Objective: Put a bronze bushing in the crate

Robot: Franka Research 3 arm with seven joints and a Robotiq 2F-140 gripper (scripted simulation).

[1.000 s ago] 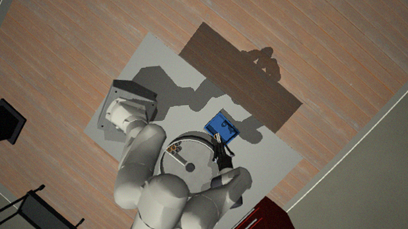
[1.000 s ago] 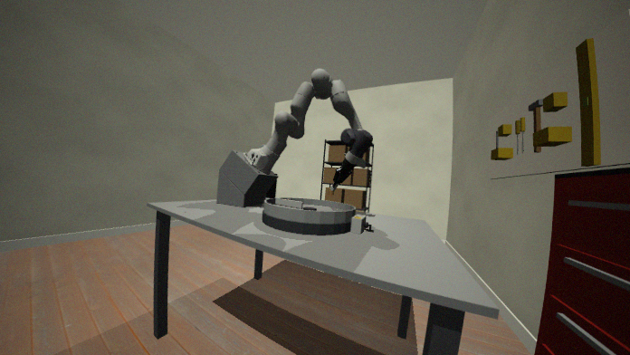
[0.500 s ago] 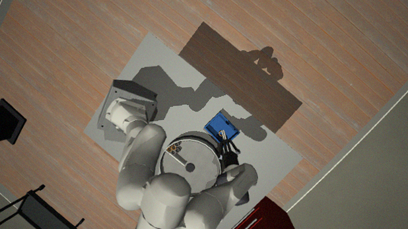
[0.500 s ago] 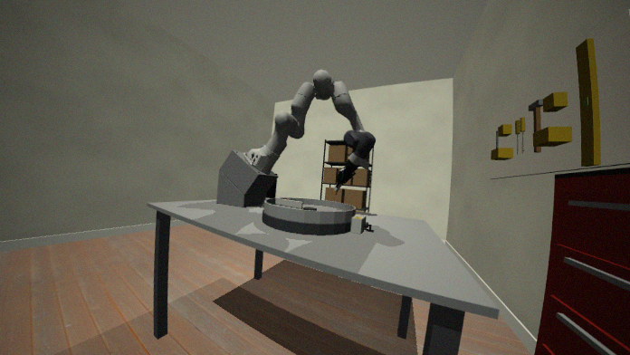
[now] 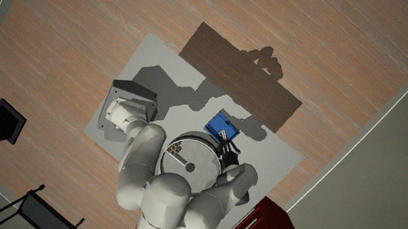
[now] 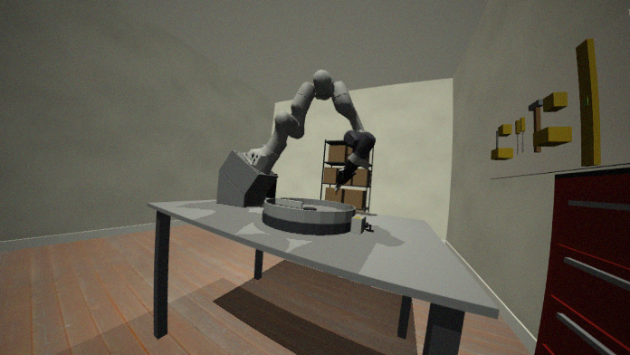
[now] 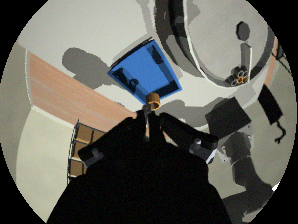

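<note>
Right now the blue crate is 20 mm behind my hand, 10 mm to the right of it and 140 mm below it. From my hand the other things lie so: round grey turning table 10 mm behind, 350 mm to the right, 120 mm below.
</note>
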